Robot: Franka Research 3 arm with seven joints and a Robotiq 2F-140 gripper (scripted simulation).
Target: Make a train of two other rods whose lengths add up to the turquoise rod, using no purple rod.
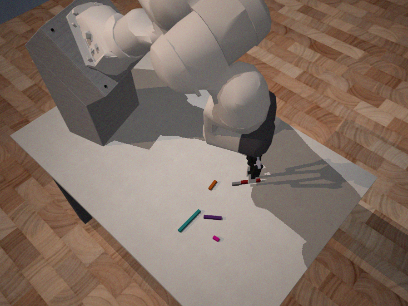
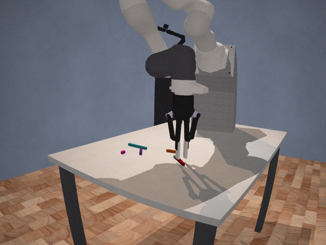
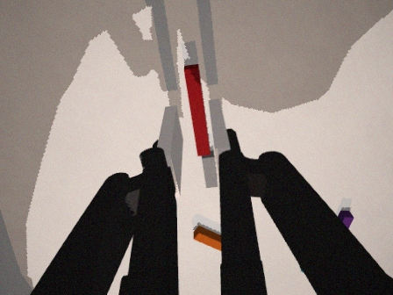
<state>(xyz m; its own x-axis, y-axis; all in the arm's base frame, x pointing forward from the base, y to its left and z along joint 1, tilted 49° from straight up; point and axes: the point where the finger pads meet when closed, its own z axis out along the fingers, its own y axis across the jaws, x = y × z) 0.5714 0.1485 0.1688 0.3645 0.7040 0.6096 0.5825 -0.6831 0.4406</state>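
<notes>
Right now the red rod is 5 cm below my hand. Also, from my hand: purple rod 20 cm to the right, 5 cm below, 2 cm ahead; then grey rod 5 cm to the right, 5 cm below, 2 cm behind; then orange rod 11 cm to the right, 8 cm behind, 5 cm below.
</notes>
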